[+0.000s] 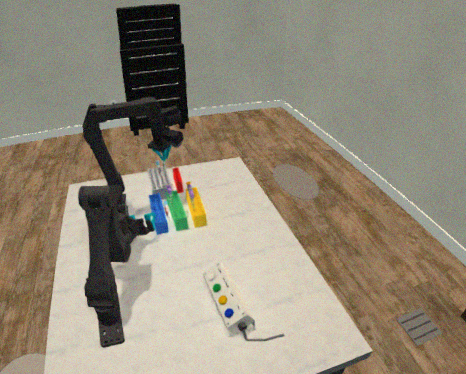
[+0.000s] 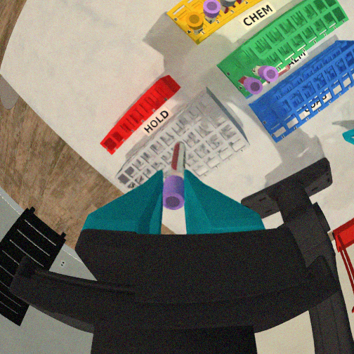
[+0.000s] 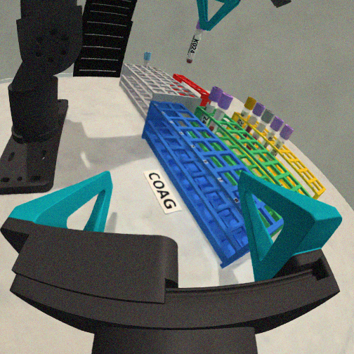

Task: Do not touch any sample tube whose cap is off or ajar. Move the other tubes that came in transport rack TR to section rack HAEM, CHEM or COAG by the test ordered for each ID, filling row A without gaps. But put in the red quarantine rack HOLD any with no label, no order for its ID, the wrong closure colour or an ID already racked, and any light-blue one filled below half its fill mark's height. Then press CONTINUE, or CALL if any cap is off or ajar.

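Frame: origin at the left arm's base, x ahead, y left, z up, level; metres.
Where they show: left gripper, between the fingertips: (image 1: 164,159); right gripper, between the fingertips: (image 1: 144,215); right arm's base, origin of its link: (image 1: 109,318).
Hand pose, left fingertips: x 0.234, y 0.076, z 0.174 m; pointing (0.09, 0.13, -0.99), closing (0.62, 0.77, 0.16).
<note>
After its pixels a point has its place.
My left gripper (image 1: 164,158) {x 0.234, y 0.076, z 0.174 m} (image 2: 173,177) (image 3: 204,29) is shut on a purple-capped tube (image 2: 173,192) (image 3: 194,46), label K024, hanging roughly upright above the grey transport rack (image 2: 227,114) (image 3: 172,101). A light-blue-capped tube (image 3: 147,56) stands at that rack's far end. The red HOLD rack (image 1: 177,180) {x 0.279, y 0.132, z 0.027 m} (image 2: 170,85) shows no tube. The green HAEM rack (image 1: 178,220) {x 0.263, y -0.196, z 0.050 m} (image 2: 230,75) holds two purple-capped tubes at one end. The blue COAG rack (image 1: 159,220) {x 0.188, y -0.154, z 0.028 m} (image 2: 265,117) shows no tube. My right gripper (image 1: 152,219) (image 3: 174,178) is open and empty beside it.
The yellow CHEM rack (image 1: 199,217) {x 0.345, y -0.187, z 0.046 m} (image 2: 200,37) holds gold-, purple- and grey-capped tubes. A reddish tube part (image 2: 284,70) lies between the green and blue racks. A button box (image 1: 230,295) {x 0.384, y -0.609, z 0.077 m} stands on the table. A black slatted unit (image 1: 155,75) stands behind the table.
</note>
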